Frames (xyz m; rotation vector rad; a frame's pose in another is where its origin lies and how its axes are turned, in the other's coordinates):
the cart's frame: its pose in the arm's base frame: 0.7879 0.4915 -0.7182 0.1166 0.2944 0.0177
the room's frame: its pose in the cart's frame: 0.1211 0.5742 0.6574 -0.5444 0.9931 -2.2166
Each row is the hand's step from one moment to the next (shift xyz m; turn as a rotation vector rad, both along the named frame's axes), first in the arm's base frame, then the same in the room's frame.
Working: the arm's base frame: its pose in the room's frame: 1.4448 0.1901 -0.2502 0.8389 -1.2527 2.0850

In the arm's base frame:
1: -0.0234 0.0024 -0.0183 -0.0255 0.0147 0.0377
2: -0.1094 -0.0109 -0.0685 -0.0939 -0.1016 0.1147
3: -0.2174 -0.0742 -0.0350 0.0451 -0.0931 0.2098
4: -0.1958 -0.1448 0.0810 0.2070 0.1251 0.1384
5: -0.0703 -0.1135 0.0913 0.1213 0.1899 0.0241
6: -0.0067 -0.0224 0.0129 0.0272 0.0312 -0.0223
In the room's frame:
1: 0.0093 0.0122 -0.0256 0.0142 -0.0437 -0.0134
2: 0.0633 0.0505 -0.1011 0.1606 -0.0758 0.0278
3: 0.1868 0.0304 -0.1348 0.0858 -0.1451 0.1622
4: 0.2504 -0.0425 -0.0371 -0.1940 -0.1459 0.1369
5: 0.1487 -0.0464 0.0435 -0.2114 -0.0814 -0.0050
6: 0.0236 -0.0035 0.0121 -0.0453 0.0114 -0.0050

